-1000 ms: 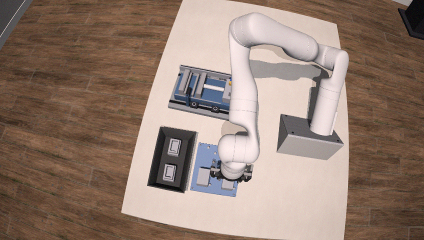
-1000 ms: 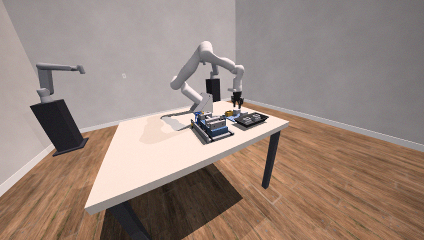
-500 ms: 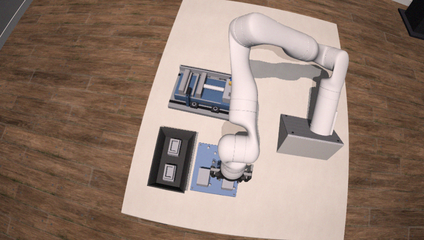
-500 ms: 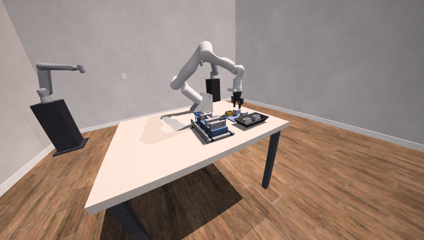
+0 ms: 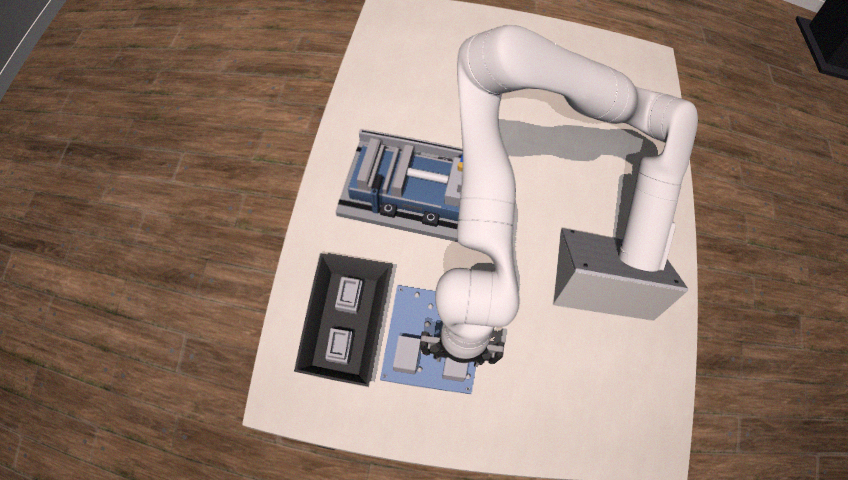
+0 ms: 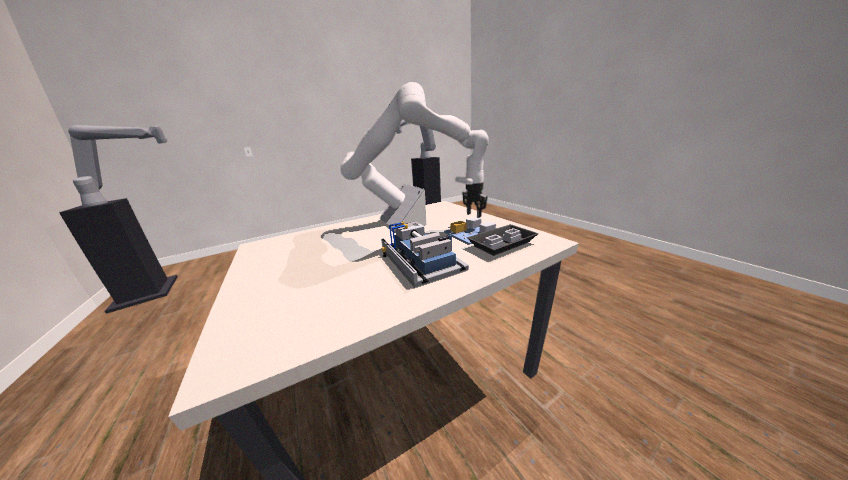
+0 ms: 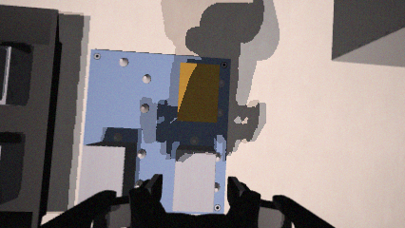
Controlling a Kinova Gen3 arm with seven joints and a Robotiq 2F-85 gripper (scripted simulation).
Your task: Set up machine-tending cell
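Right now the brass blank is 1 cm behind my hand, 9 cm to the right of it and 4 cm below it. Also, from my hand: white rod 7 cm ahead, 36 cm to the right, 1 cm above; then hose block 34 cm to the right, 1 cm above; then blue vise 9 cm ahead, 36 cm to the right, 3 cm below.
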